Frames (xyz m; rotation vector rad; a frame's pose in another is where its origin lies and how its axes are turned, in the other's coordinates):
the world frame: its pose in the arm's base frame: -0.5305 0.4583 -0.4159 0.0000 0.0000 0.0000
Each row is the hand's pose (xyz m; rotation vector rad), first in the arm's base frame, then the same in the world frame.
Working: the arm's base frame: its pose in the world frame: 0.5305 -0.4583 0.4159 0.0000 0.0000 0.0000

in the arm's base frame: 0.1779 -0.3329 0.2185 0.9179 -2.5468 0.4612
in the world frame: 0.7084 -0.7912 0.6344 0.9179 -2.5468 0.4612
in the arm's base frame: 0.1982 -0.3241 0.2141 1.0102 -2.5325 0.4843
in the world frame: 0.7287 -0.7824 0.6300 1.0102 -2.5325 0.4843
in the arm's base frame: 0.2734 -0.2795 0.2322 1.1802 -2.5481 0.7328
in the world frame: 0.8039 -0.7378 0.6481 1.1802 -2.5481 0.7328
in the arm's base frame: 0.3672 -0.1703 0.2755 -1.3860 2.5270 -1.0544
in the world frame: 0.8977 -0.6286 0.6914 -1.3860 2.5270 -1.0544
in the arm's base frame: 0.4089 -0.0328 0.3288 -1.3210 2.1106 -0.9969
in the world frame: 0.9394 -0.4911 0.7447 -1.3210 2.1106 -0.9969
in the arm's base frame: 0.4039 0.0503 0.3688 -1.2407 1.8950 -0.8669
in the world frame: 0.9344 -0.4080 0.7847 -1.2407 1.8950 -0.8669
